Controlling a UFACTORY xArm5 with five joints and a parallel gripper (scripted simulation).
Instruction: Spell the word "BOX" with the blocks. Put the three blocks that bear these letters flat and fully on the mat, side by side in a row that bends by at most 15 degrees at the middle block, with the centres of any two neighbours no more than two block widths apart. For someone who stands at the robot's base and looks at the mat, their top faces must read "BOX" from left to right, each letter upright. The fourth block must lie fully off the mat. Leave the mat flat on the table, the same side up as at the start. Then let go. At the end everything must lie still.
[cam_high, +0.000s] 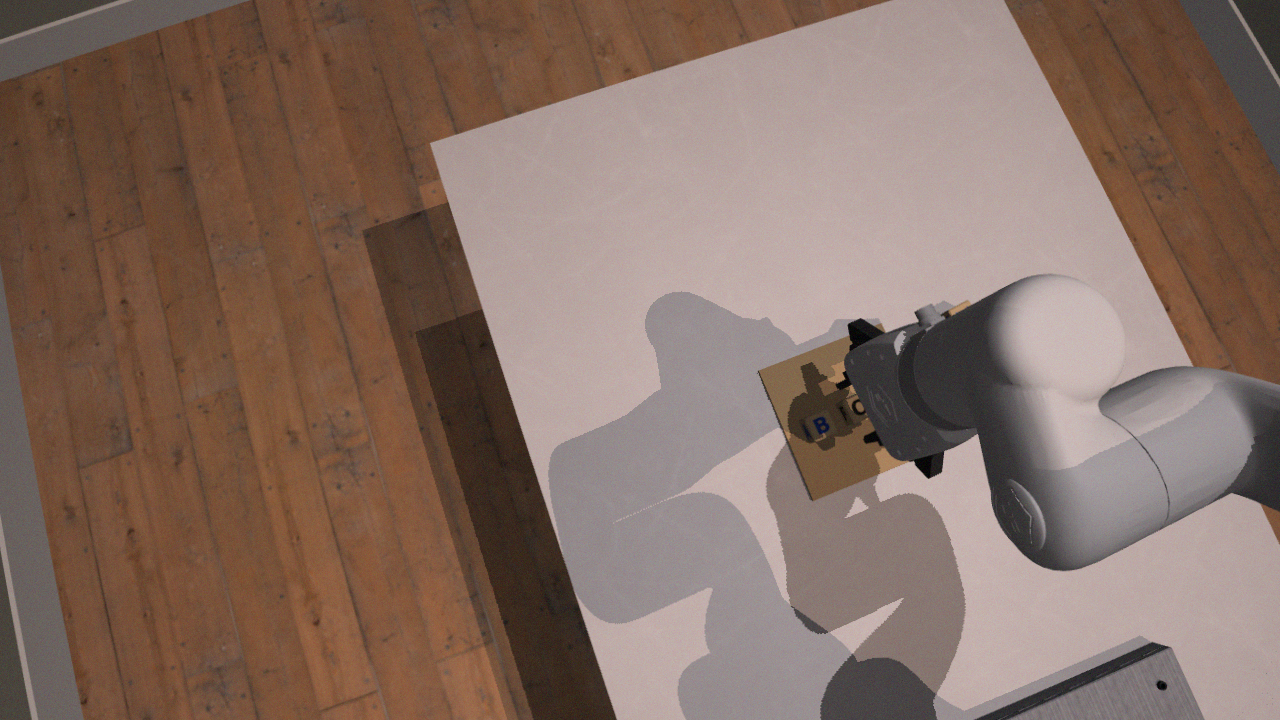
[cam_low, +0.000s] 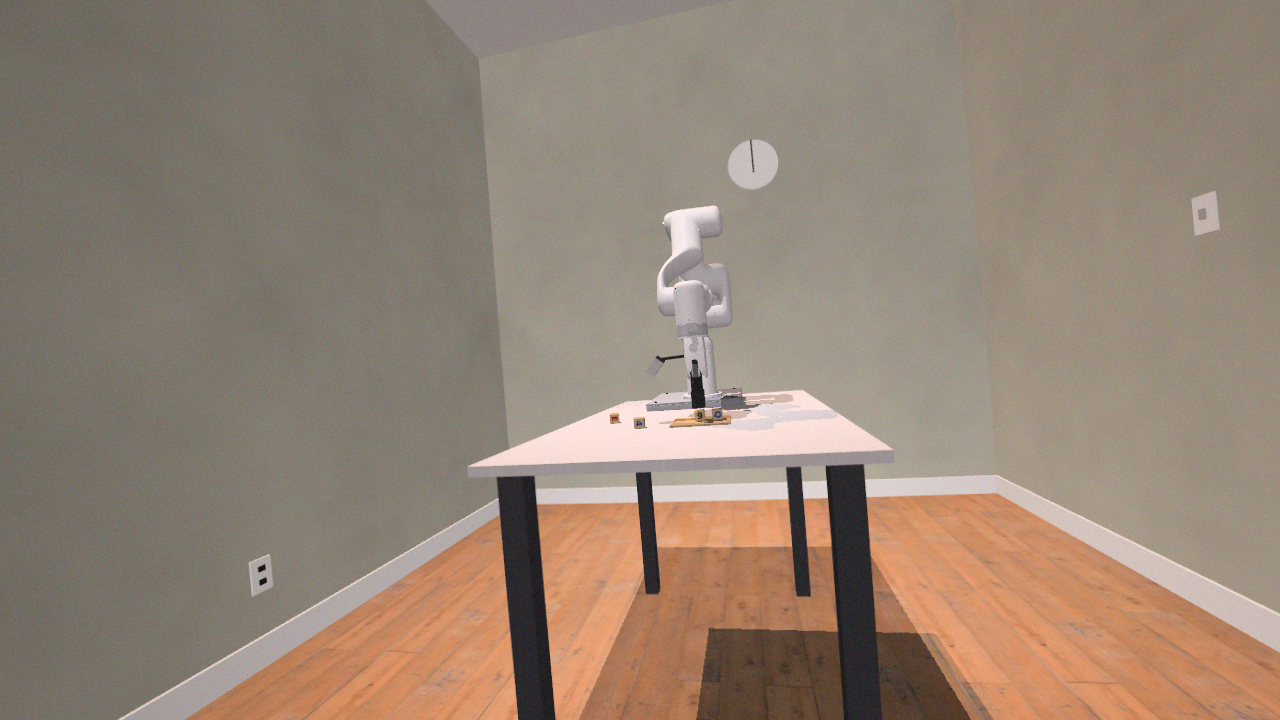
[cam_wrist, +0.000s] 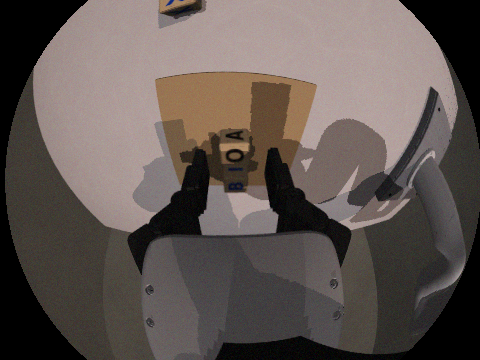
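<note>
Now: hand 5 cm above the tan mat.
</note>
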